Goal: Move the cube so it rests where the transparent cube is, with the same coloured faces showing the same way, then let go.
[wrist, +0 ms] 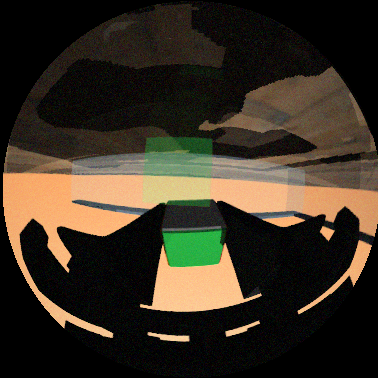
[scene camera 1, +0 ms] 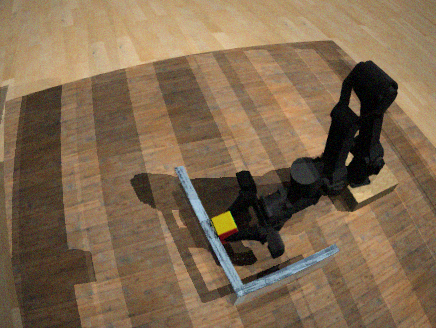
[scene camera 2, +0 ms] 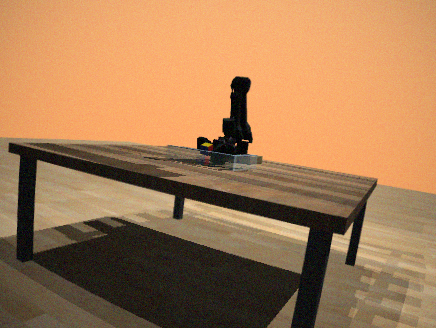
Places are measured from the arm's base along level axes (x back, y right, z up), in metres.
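Pixels of known places: gripper, fingertip midpoint: (wrist: 191,206) (scene camera 1: 220,231); arm's base, link origin: (scene camera 1: 356,175) (scene camera 2: 241,154).
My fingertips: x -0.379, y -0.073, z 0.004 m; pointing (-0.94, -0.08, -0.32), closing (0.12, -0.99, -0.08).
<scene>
Ahead of a thing's pixels: the offset from my fingertips to its top centre. Level surfaces: height alone.
The cube {dx +0.007, dy -0.001, dz +0.046 m} (scene camera 1: 224,224) (scene camera 2: 206,145) (wrist: 194,247) is held above the table, yellow on top with a red side in scene camera 1, a green face and a dark face in the wrist view. My gripper (scene camera 1: 232,225) (wrist: 191,206) is shut on it, one finger on each side. The transparent cube {dx +0.005, dy +0.011, dz -0.006 m} (wrist: 178,170) shows pale green and yellowish beyond and lower than the held cube in the wrist view. In scene camera 2 the transparent cube (scene camera 2: 205,160) is a faint red and blue patch below the held cube. It cannot be made out in scene camera 1.
A low pale blue wall (scene camera 1: 196,202) (wrist: 100,182) runs close beside the held cube. It meets a second wall (scene camera 1: 295,267) (scene camera 2: 245,161) at a corner. The arm stands on a wooden block (scene camera 1: 376,191) on the striped wooden table {dz -0.046 m} (scene camera 1: 110,165) (scene camera 2: 280,192).
</scene>
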